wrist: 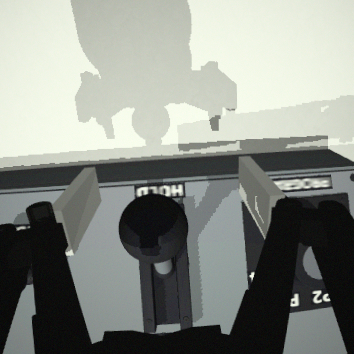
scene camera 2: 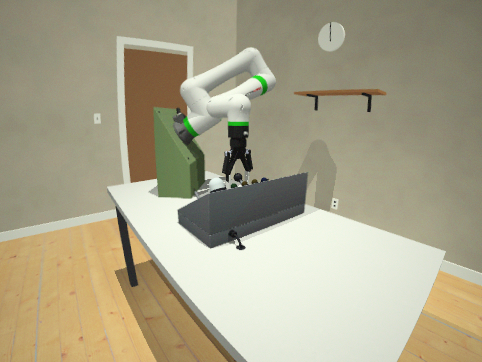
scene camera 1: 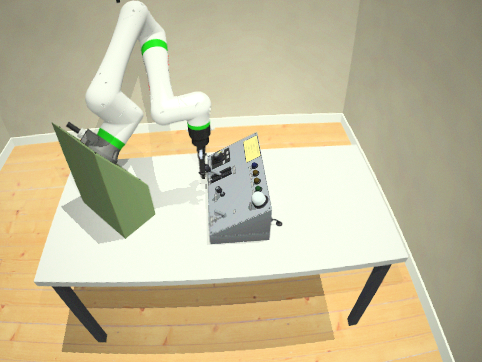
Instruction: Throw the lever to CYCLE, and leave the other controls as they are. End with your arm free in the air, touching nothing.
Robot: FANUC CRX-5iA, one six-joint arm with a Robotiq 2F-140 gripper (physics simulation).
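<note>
The lever's black ball knob leans toward the HOLD label end of its dark slot. The CYCLE label does not show in the wrist view. My gripper is partly open, pointing down, with one finger on each side of the knob. In the wrist view there are gaps between the knob and both finger pads, and nothing is gripped. In scene camera 1 the gripper largely hides the knob. The lever is mounted on the grey console.
The program dial is beside the lever, partly hidden by a finger in the wrist view. A small black-knobbed control, a white dome and coloured buttons are on the console. A green angled block stands near the arm base.
</note>
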